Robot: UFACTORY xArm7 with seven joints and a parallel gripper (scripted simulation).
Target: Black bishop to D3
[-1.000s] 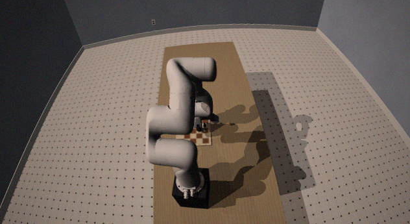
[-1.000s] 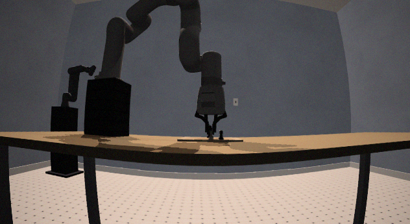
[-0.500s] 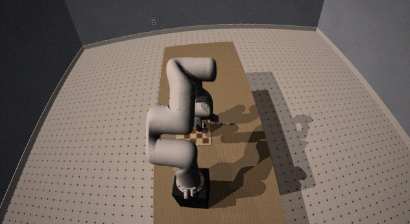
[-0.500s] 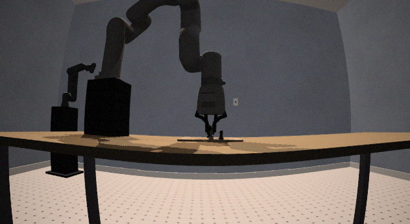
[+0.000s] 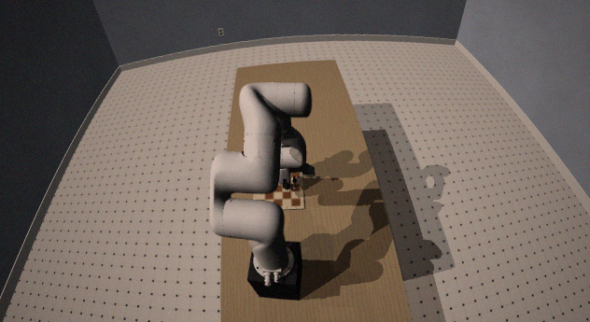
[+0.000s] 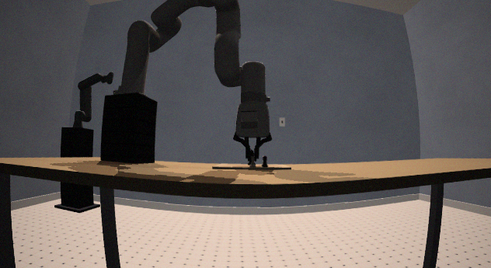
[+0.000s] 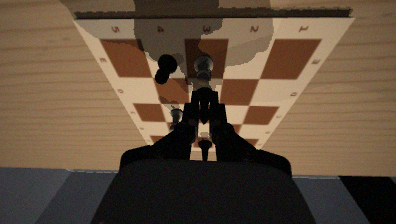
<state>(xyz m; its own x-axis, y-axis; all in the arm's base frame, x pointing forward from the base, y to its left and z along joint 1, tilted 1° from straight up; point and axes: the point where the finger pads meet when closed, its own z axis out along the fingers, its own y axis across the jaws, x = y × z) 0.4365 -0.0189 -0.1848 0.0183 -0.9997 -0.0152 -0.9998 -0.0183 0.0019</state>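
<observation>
The black bishop lies 10 mm below my hand. Round my hand: black pawn: 40 mm ahead, 30 mm to the right, 20 mm below; then chessboard: 40 mm to the left, 40 mm below.
</observation>
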